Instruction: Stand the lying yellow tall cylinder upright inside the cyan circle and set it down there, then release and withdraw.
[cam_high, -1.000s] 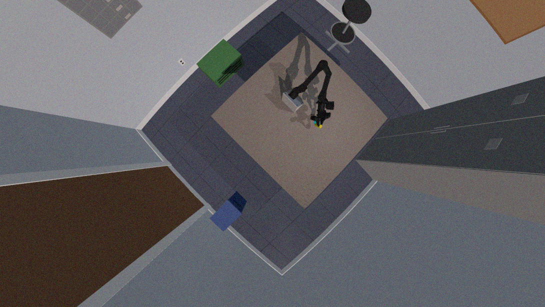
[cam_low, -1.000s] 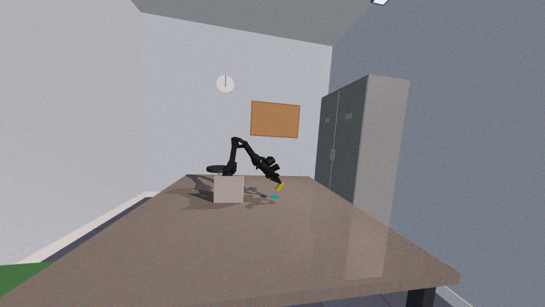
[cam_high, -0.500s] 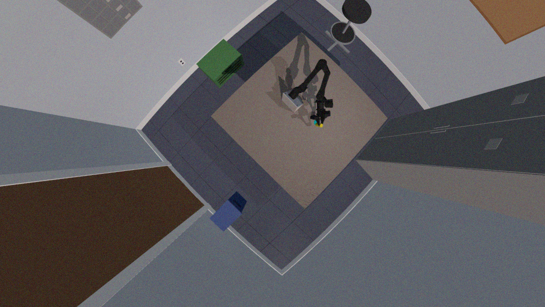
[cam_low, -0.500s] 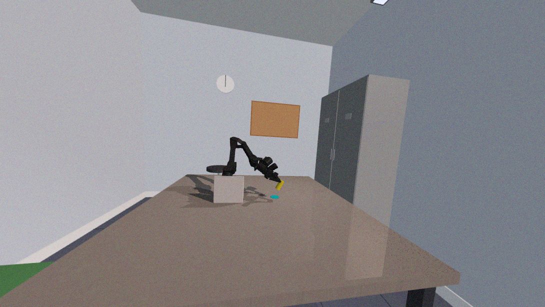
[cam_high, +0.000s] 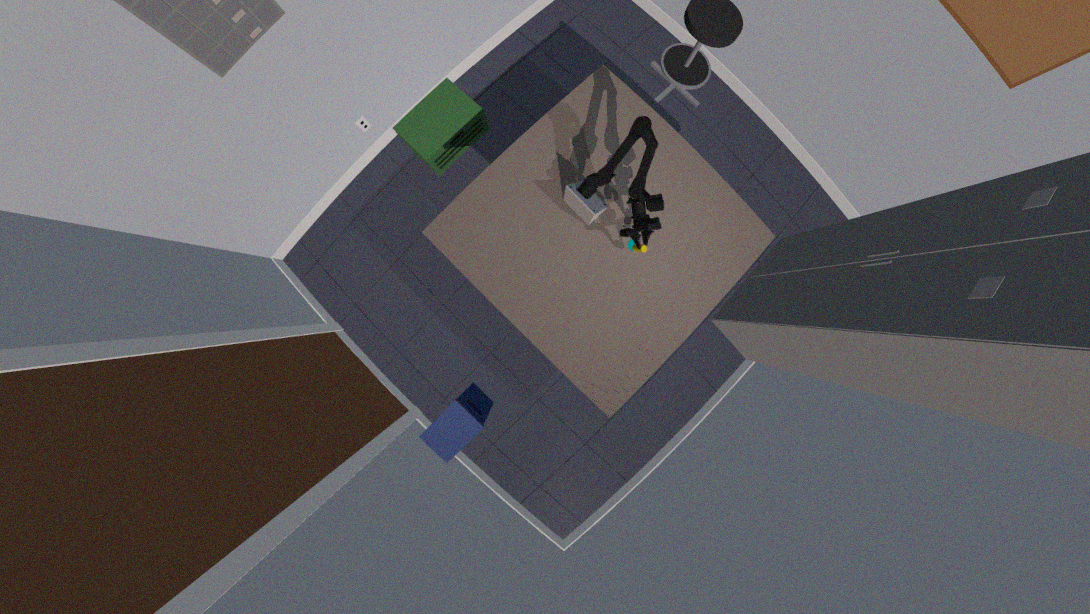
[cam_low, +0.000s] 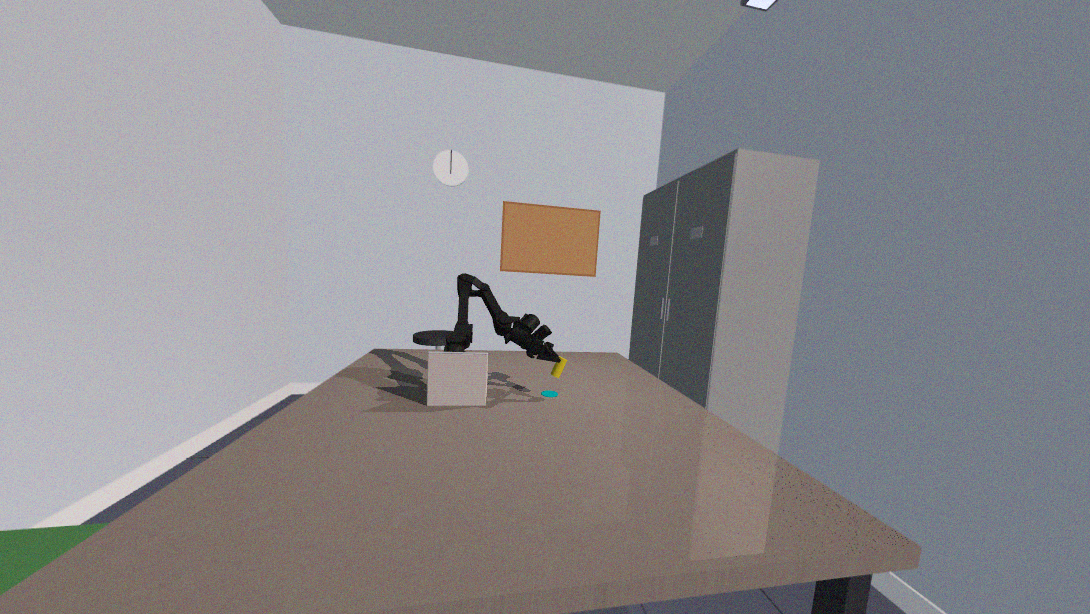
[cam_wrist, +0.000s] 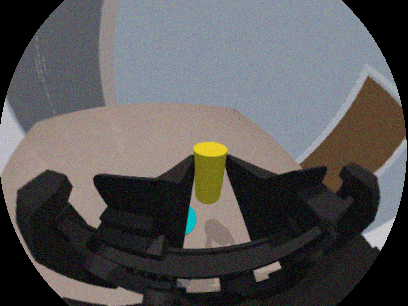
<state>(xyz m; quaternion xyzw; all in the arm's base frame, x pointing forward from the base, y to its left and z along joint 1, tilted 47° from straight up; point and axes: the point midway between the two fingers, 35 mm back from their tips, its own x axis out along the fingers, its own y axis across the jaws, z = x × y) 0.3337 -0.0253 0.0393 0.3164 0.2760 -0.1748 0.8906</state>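
My gripper tip is now 30 mm past the cyan circle, 30 mm to the right of it and 130 mm above it. Round my gripper tip: yellow tall cylinder (10 mm behind, 20 mm below).
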